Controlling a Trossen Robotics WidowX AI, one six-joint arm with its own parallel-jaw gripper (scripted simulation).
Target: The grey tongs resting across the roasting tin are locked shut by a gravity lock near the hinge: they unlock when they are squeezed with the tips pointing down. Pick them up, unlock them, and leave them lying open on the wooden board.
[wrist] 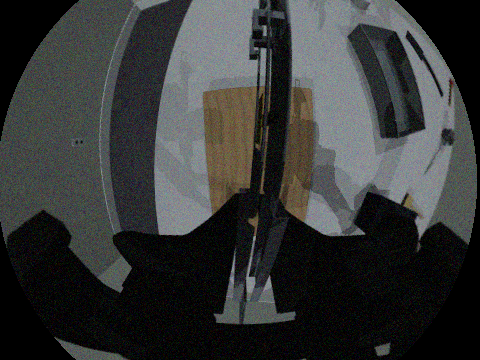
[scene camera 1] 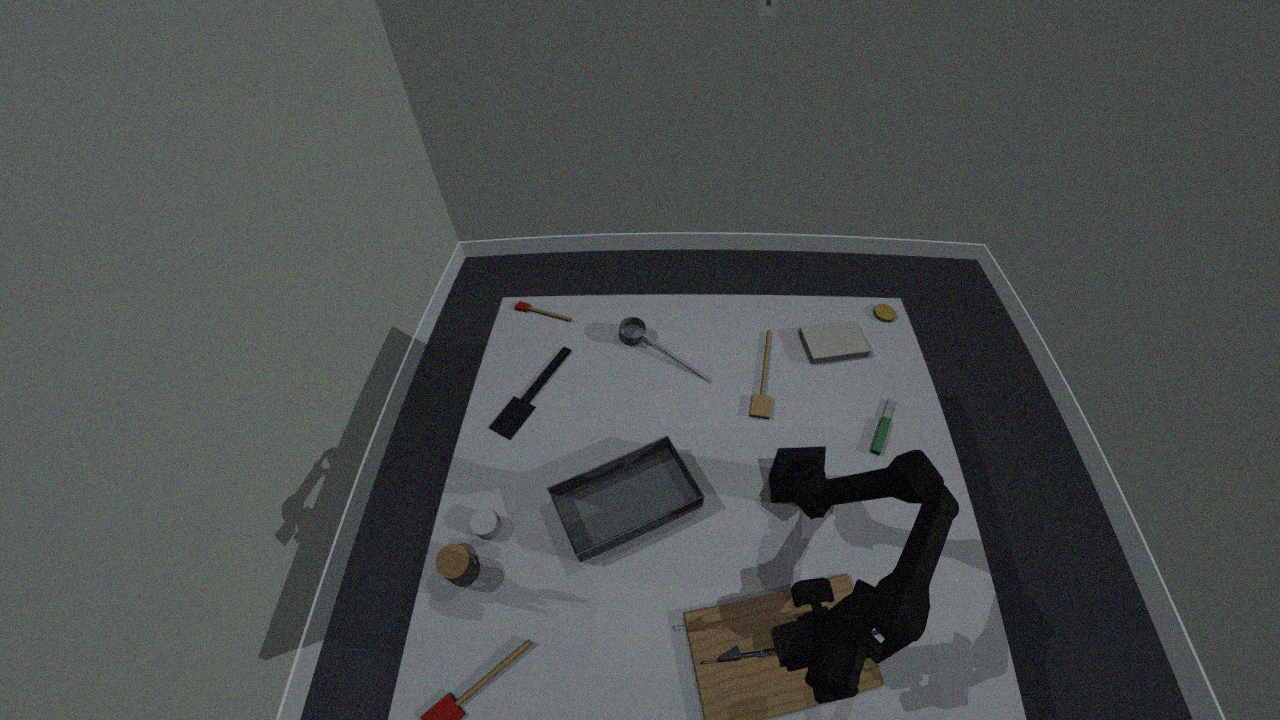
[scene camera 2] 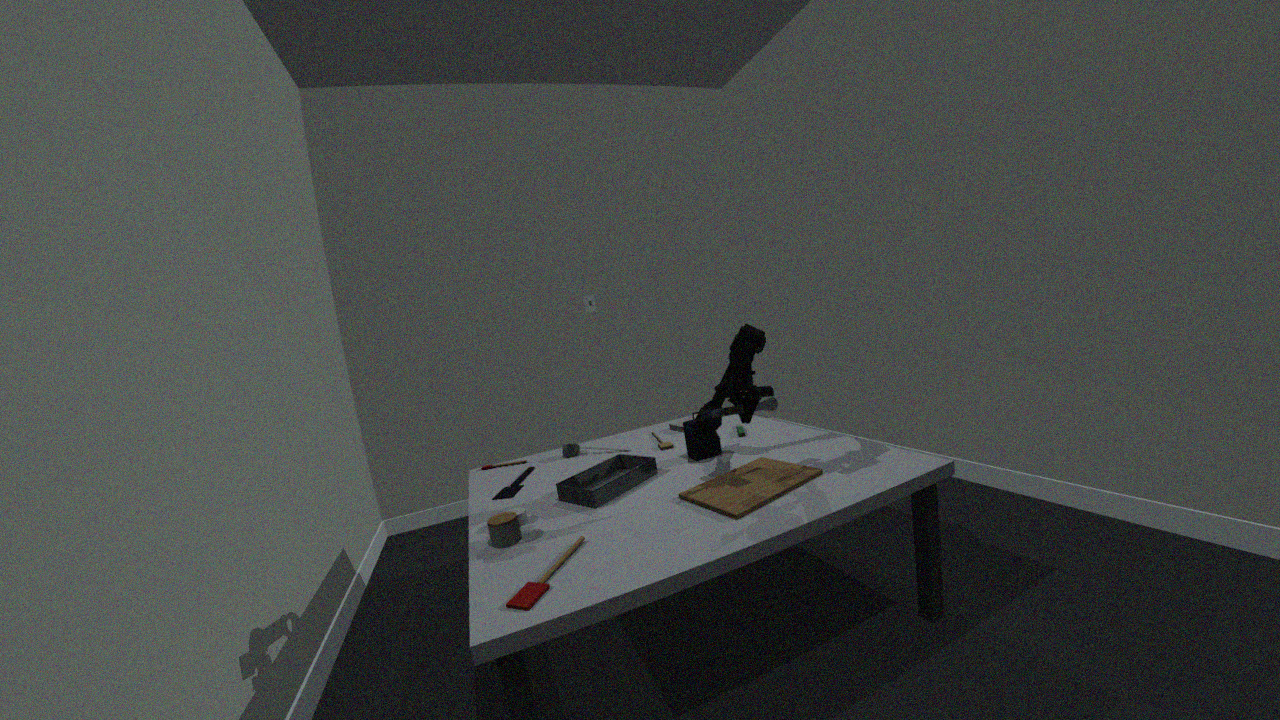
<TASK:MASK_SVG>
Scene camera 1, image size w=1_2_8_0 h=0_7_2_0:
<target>my gripper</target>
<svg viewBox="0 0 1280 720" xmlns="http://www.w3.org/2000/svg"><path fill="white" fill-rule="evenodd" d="M859 689L857 687L855 692L849 691L848 695L842 696L842 698L828 696L816 691L814 688L813 692L815 701L821 704L854 697ZM823 577L796 582L790 589L796 608L811 604L812 612L804 613L796 621L775 626L771 630L775 652L781 664L780 667L786 666L789 672L806 667L809 669L822 636L828 634L824 619L829 610L827 606L822 607L821 602L830 603L835 599L830 581Z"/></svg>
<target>white block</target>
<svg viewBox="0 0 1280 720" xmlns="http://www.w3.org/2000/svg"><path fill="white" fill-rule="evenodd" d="M857 322L843 321L816 326L801 326L799 335L811 364L868 357L871 351Z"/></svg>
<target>black spatula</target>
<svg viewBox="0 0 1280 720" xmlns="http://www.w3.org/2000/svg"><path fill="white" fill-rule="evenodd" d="M571 349L563 347L540 374L540 377L524 393L524 396L521 399L514 396L488 428L510 440L536 408L529 404L529 402L571 353Z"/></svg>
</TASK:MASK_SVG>
